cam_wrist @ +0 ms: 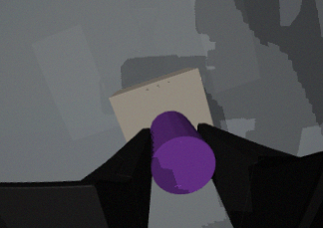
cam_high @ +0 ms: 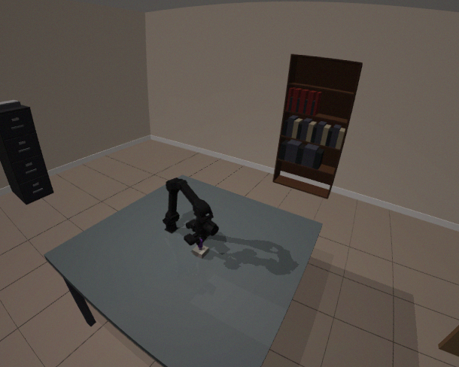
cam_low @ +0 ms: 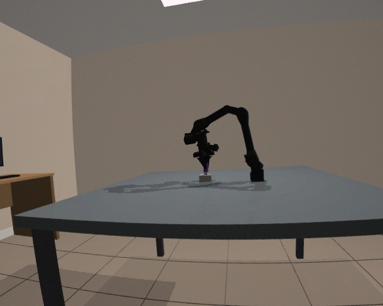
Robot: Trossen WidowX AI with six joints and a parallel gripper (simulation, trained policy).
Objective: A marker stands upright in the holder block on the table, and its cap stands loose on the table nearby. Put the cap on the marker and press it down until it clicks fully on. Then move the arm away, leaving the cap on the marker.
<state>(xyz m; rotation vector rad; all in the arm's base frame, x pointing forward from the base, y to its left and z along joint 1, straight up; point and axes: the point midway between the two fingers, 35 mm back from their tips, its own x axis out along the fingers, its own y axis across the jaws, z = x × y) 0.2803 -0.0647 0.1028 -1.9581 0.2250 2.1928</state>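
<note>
Now: the purple cap 1 cm above my gripper tip. Round my gripper tip: pale holder block 1 cm ahead, 5 cm below.
</note>
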